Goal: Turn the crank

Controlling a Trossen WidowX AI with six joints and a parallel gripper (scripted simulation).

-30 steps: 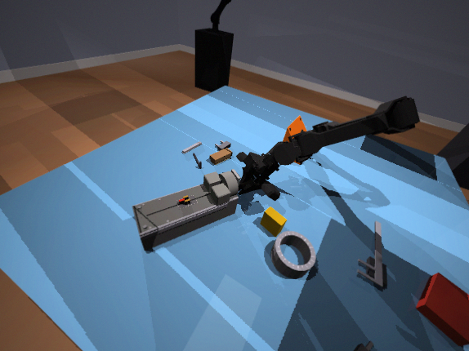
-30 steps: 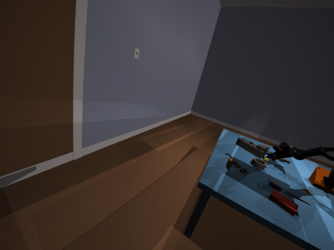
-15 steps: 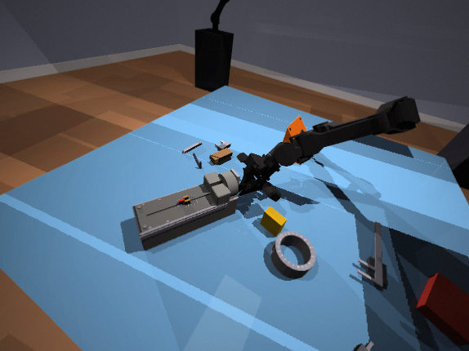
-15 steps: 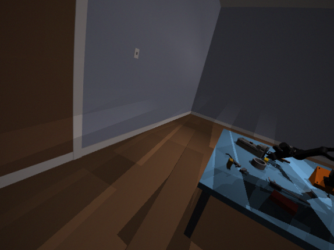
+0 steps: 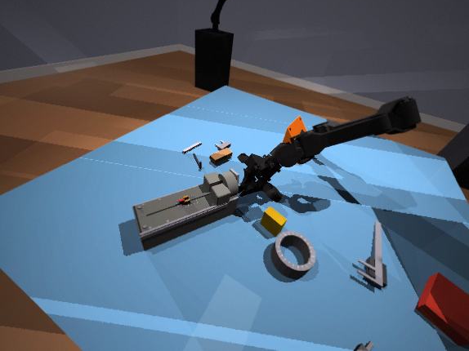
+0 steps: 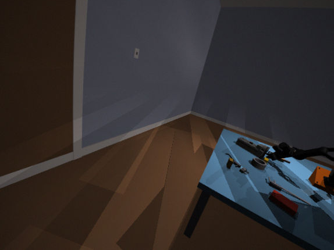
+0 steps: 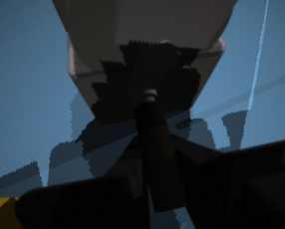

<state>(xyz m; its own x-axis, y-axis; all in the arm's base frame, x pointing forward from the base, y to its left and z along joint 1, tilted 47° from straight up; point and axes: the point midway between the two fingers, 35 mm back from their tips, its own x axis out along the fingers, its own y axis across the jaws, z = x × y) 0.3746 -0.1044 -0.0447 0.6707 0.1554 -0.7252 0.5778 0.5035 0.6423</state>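
Now: the red pointer 150 mm ahead of my gripper tip, 110 mm to the right of it and 50 mm above it. The rest, counted from my gripper tip: dark crank handle: 10 mm behind, 10 mm to the left, 30 mm above; yellow block: 40 mm ahead, 130 mm to the left; brown block: 150 mm behind, 150 mm to the right, 20 mm below.
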